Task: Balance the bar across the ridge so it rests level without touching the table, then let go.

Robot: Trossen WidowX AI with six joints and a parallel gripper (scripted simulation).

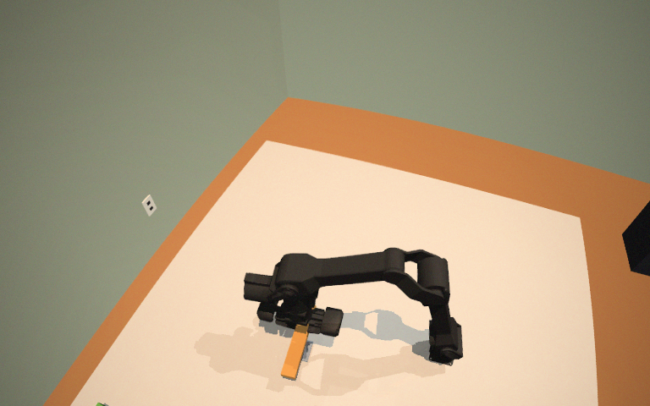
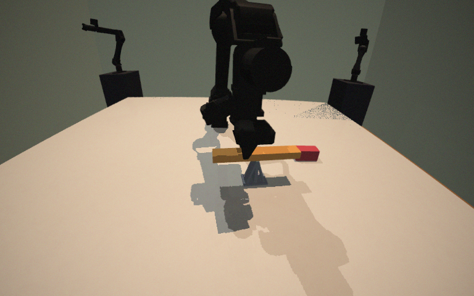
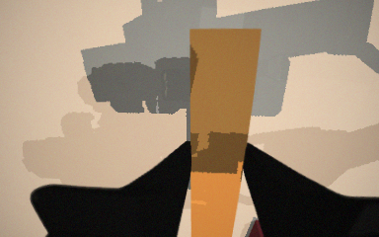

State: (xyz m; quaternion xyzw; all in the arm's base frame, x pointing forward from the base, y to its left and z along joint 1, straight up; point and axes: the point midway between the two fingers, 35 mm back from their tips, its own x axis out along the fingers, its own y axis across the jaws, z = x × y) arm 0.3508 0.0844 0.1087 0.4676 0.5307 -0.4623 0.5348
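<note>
The orange bar is 3 cm to the left of my gripper tip. The rest, counted from my gripper tip: red block 19 cm to the left, 11 cm behind, 6 cm below; green block 42 cm to the left, 39 cm ahead, 6 cm below.
</note>
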